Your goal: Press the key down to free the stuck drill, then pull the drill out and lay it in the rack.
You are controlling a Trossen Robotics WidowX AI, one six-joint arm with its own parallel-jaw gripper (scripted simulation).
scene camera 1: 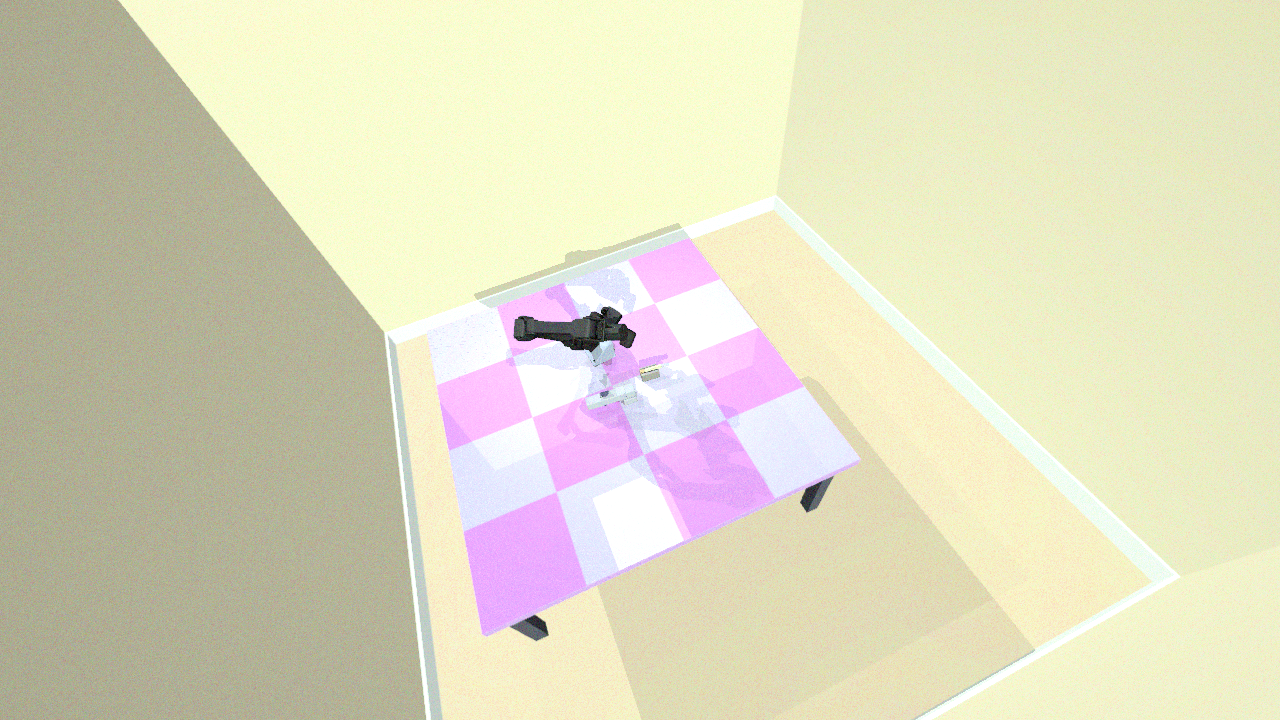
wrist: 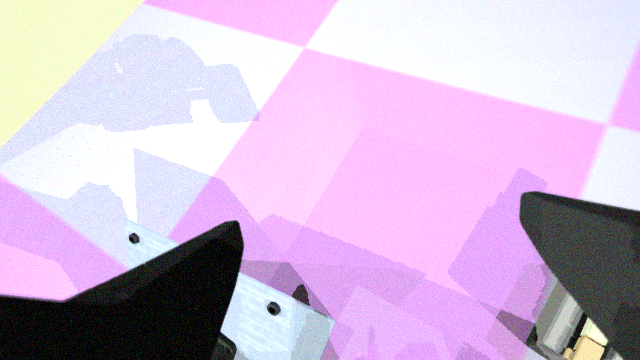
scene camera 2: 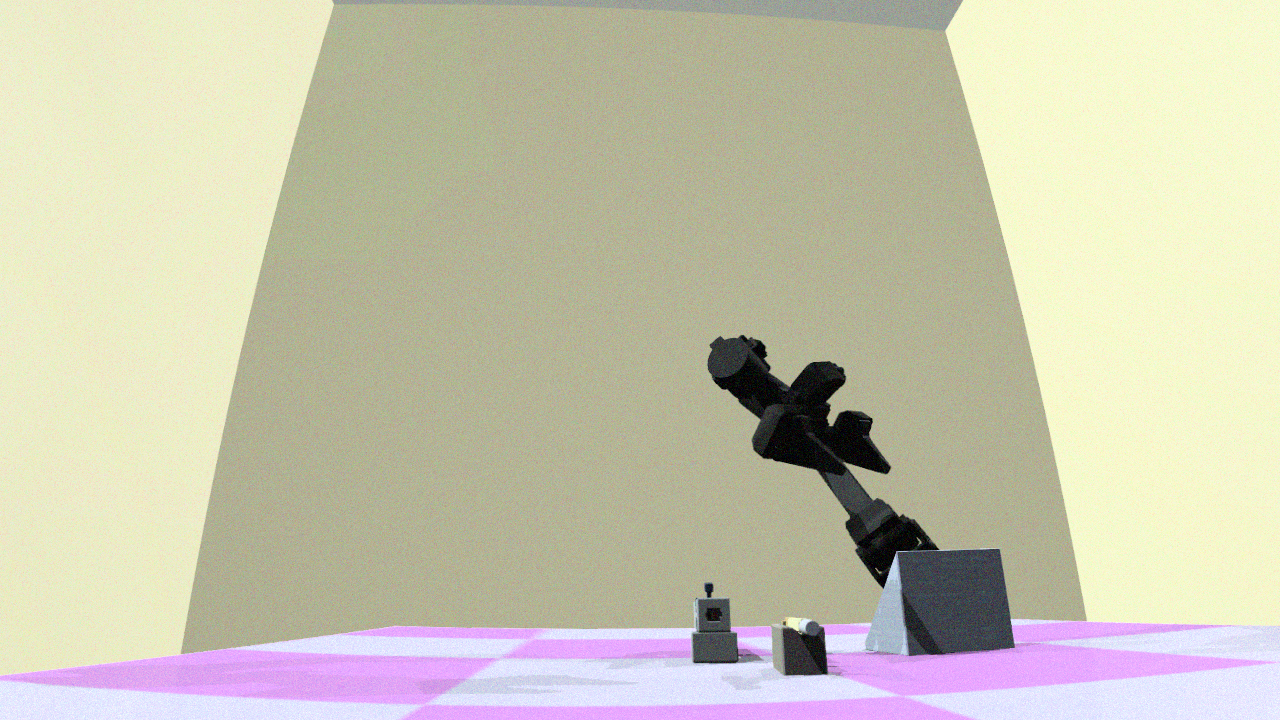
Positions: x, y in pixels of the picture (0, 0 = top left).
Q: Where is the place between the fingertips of my gripper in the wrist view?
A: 375, 220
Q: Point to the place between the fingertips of my gripper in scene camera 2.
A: At 867, 471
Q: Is my gripper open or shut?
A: Open.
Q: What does my gripper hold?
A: Nothing.
